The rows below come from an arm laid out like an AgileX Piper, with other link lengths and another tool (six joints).
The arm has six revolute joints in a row. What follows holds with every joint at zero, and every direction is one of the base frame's.
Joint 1 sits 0.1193 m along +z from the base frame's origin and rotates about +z.
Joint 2 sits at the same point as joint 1 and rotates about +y.
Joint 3 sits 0.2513 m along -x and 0.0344 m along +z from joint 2 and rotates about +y.
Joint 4 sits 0.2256 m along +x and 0.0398 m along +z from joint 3 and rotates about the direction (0.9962, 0, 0.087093).
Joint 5 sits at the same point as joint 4 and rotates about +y.
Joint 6 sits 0.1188 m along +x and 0.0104 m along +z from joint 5 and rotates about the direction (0.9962, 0, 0.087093).
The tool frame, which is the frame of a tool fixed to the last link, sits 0.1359 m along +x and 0.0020 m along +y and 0.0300 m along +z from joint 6; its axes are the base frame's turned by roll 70.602, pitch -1.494 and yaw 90.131 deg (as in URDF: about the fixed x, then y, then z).
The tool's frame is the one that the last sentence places.
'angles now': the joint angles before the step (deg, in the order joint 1, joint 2, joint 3, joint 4, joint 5, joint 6). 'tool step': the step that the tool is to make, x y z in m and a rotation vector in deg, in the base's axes. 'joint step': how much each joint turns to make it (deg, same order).
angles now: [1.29, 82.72, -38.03, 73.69, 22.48, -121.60]
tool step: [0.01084, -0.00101, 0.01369, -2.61, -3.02, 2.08]
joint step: [0.00, 0.00, -2.95, -3.39, -0.03, 0.00]
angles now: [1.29, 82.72, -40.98, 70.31, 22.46, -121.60]
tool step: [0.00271, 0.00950, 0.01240, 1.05, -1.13, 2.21]
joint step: [0.00, 0.00, -2.01, -0.45, 2.54, -0.01]
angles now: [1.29, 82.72, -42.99, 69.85, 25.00, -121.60]
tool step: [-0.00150, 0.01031, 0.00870, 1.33, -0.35, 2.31]
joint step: [0.00, 0.00, -1.36, -0.21, 2.83, 0.01]
